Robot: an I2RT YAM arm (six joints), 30 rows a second.
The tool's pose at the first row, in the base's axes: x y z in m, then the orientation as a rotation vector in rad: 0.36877, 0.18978, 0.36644, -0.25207, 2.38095, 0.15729
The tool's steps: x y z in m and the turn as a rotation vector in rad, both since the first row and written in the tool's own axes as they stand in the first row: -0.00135, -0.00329, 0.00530, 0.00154, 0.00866, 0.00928; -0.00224, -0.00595, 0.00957, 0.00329, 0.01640, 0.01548; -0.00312, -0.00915, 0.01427, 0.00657, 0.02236, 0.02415; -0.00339, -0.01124, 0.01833, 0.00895, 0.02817, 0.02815; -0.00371, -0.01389, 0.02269, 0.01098, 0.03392, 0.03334; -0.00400, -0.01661, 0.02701, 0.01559, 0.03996, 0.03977; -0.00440, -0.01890, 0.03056, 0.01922, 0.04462, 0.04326
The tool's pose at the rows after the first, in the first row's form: 0.37397, 0.18774, 0.36336, -0.24147, 2.39105, 0.15901; 0.37802, 0.18606, 0.36074, -0.23426, 2.39973, 0.15912; 0.38247, 0.18393, 0.35778, -0.22313, 2.40703, 0.15872; 0.38581, 0.18268, 0.35491, -0.21795, 2.41344, 0.15721; 0.38951, 0.18094, 0.35184, -0.21149, 2.41995, 0.15668; 0.39318, 0.17913, 0.34877, -0.20233, 2.42695, 0.15359; 0.39632, 0.17761, 0.34636, -0.19698, 2.43212, 0.15042
